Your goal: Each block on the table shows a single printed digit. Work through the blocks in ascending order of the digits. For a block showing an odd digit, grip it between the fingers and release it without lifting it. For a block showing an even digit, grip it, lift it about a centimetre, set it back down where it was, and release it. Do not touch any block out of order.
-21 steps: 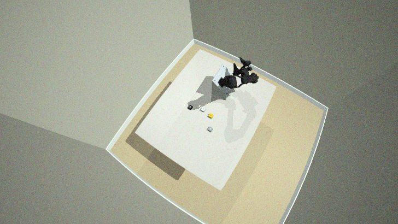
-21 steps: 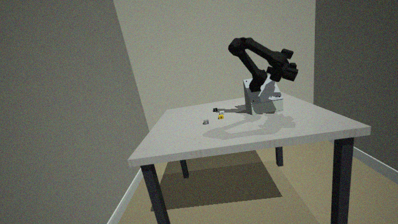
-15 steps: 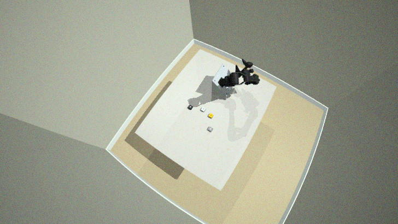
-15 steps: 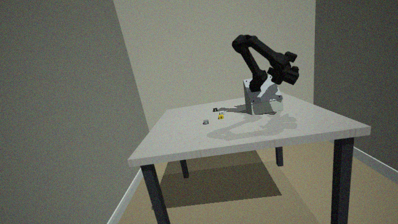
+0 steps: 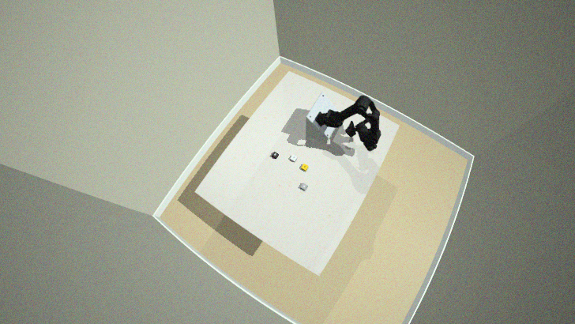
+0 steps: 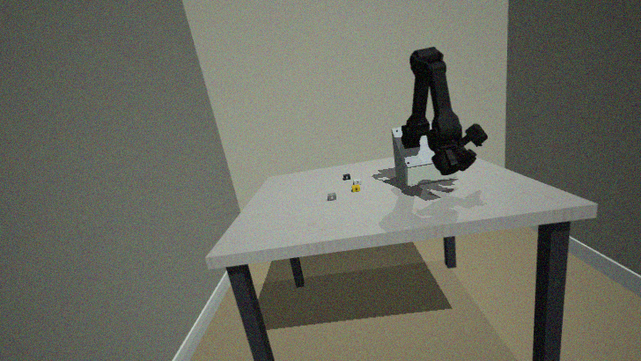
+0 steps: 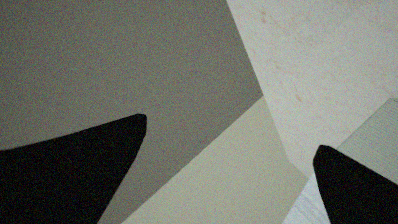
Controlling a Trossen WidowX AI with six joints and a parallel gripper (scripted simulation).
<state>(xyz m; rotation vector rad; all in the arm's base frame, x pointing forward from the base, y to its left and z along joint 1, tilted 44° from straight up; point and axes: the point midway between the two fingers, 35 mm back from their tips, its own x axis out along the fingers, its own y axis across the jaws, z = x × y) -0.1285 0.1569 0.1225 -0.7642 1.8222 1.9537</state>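
Now: gripper tip 410 mm short of the yellow block, 140 mm to the left of it and 110 mm above it. The rest, counted from my gripper tip: white block: 390 mm ahead, 220 mm to the right, 110 mm below; then black block: 430 mm ahead, 330 mm to the right, 110 mm below; then grey block: 520 mm ahead, 110 mm below, 80 mm to the right.
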